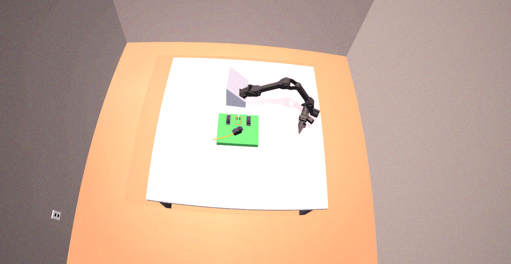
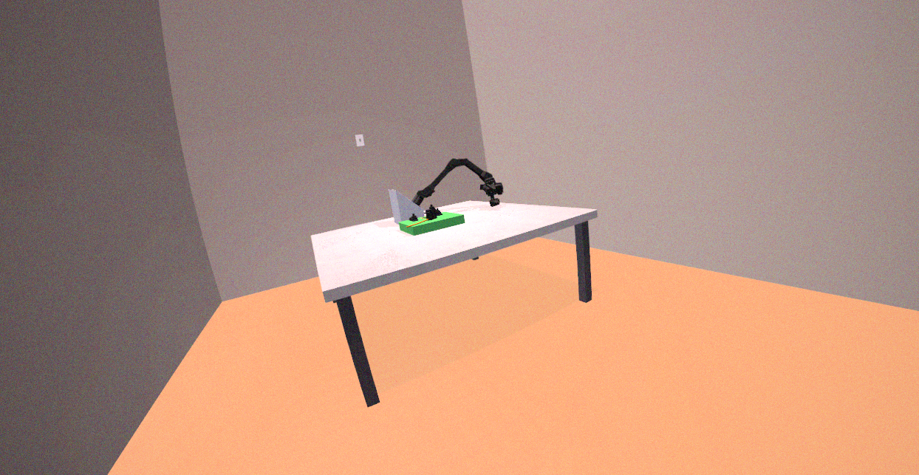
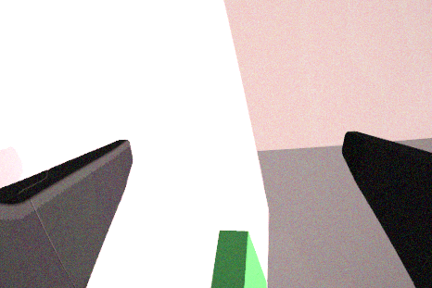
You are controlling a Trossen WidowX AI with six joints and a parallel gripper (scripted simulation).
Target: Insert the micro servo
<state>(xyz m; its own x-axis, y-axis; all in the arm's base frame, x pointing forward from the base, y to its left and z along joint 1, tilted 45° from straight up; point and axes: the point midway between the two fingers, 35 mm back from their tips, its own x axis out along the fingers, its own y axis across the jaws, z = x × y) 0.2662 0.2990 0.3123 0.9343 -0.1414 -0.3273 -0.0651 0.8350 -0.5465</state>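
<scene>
The green deck is 10 mm ahead of my gripper tip, 450 mm to the right of it and 70 mm below it.
</scene>
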